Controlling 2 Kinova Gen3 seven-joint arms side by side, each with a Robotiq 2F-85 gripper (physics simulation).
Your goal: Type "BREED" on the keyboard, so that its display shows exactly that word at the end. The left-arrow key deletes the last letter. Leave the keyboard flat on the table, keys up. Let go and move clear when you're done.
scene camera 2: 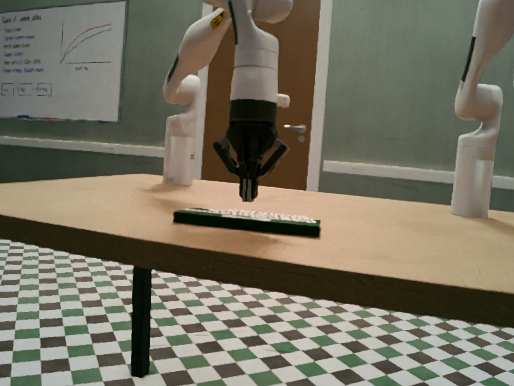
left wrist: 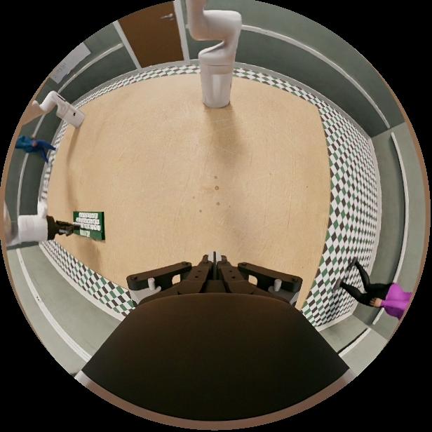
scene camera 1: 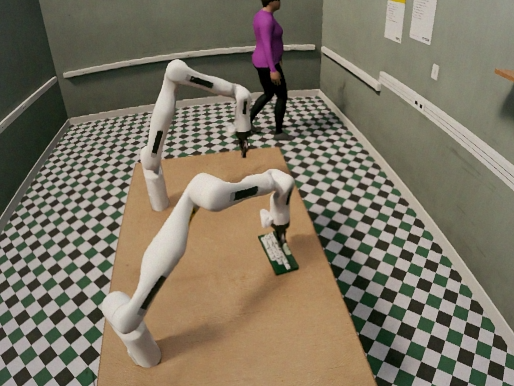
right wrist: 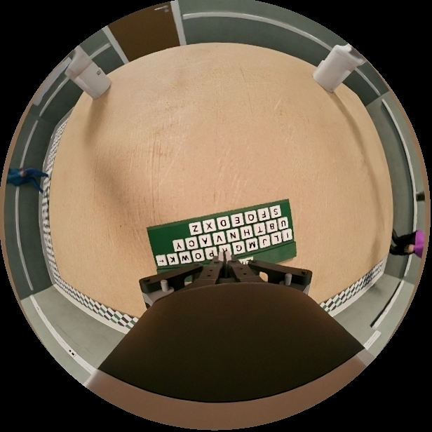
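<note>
The green keyboard [scene camera 1: 277, 253] [scene camera 2: 247, 225] [left wrist: 95, 225] [right wrist: 167, 240] lies flat on the table, white keys up, its letters upside down in the right wrist view. There the B key [right wrist: 271, 228], E key [right wrist: 237, 220] and D key [right wrist: 223, 223] show. My right gripper [scene camera 1: 283, 244] [scene camera 2: 247, 199] [left wrist: 79, 226] [right wrist: 224, 258] is shut and empty, its tips pointing down a little above the keys. In its wrist view they partly cover the R key. The display [right wrist: 247, 261] is mostly hidden there; its text is unreadable. My left gripper [scene camera 1: 244, 155] [left wrist: 214, 258] is shut and empty, high above the table's far end.
The wooden table [scene camera 1: 225, 320] [scene camera 2: 400, 240] [left wrist: 150, 150] [right wrist: 200, 125] carries both arm bases. A person in purple [scene camera 1: 268, 40] [left wrist: 397, 300] [right wrist: 417, 242] is beyond the table's far end. A person in blue [left wrist: 32, 144] [right wrist: 25, 176] also shows.
</note>
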